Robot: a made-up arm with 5 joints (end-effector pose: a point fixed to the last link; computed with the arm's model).
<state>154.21 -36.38 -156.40 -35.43 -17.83</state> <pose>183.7 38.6 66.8 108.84 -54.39 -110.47</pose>
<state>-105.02 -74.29 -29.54 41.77 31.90</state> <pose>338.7 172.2 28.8 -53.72 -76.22 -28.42</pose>
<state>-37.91 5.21 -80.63 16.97 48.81</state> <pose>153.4 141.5 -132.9 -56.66 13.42 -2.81</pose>
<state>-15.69 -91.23 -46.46 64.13 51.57</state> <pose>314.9 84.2 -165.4 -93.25 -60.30 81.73</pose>
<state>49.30 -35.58 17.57 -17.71 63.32</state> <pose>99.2 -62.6 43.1 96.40 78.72 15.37</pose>
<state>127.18 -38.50 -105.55 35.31 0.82</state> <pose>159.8 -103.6 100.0 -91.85 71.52 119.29</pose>
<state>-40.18 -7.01 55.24 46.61 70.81</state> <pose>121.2 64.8 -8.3 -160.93 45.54 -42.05</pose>
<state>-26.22 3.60 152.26 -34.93 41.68</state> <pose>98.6 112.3 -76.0 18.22 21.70 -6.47</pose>
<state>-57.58 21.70 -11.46 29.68 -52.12</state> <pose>283.2 235.8 -123.8 -60.65 -48.48 61.04</pose>
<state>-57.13 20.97 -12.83 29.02 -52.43</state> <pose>284.2 237.2 -122.3 -61.12 -49.73 60.85</pose>
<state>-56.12 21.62 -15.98 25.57 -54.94</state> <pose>285.7 243.5 -118.6 -61.92 -51.50 61.40</pose>
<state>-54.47 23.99 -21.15 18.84 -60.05</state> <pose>288.2 254.7 -113.0 -63.16 -53.42 62.93</pose>
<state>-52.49 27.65 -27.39 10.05 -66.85</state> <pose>292.5 268.1 -107.2 -64.59 -54.66 65.35</pose>
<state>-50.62 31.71 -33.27 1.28 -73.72</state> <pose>298.6 279.9 -103.7 -65.73 -54.66 68.19</pose>
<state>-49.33 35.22 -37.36 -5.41 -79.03</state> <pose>304.5 287.5 -103.0 -66.20 -53.65 70.70</pose>
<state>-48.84 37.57 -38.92 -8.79 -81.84</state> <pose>307.9 290.8 -104.2 -65.97 -52.38 72.27</pose>
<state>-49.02 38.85 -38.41 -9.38 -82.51</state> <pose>308.5 291.4 -106.1 -65.33 -51.27 72.92</pose>
